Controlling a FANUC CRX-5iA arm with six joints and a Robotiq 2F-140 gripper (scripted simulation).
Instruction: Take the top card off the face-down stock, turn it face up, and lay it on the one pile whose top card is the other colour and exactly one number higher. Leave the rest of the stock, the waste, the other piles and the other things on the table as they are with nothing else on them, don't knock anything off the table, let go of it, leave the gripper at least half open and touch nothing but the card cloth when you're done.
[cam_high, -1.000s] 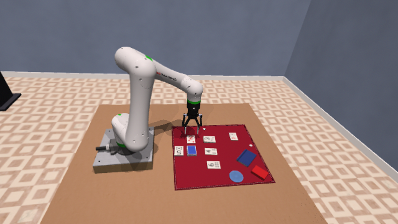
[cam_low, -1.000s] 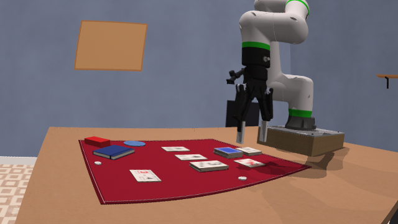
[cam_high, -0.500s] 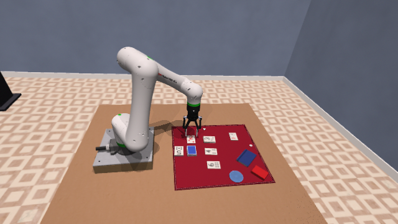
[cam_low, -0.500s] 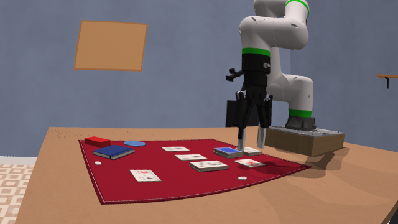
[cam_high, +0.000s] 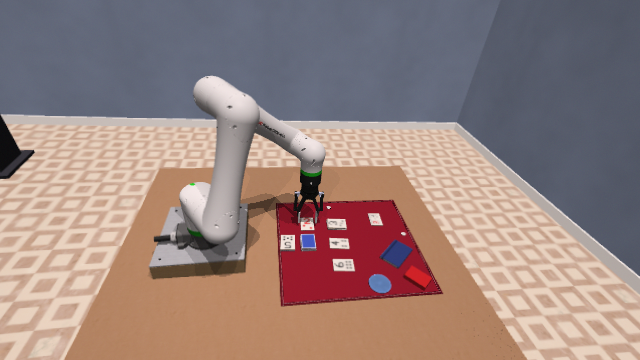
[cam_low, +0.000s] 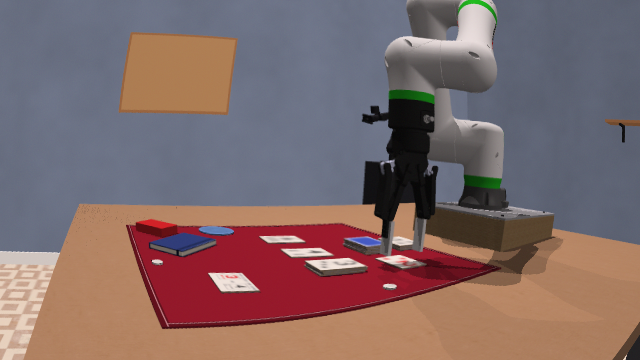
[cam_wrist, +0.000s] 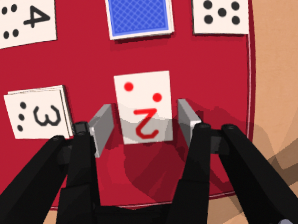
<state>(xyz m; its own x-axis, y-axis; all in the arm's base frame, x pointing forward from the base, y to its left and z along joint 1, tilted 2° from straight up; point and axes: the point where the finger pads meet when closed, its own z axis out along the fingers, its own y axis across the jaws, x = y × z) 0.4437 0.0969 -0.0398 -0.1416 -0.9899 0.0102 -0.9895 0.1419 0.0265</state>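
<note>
Right now the red card cloth is 170 mm ahead of my hand, 140 mm to the right of it and 60 mm below it. Also, from my hand: blue book (360 mm ahead, 240 mm to the right, 40 mm below).
</note>
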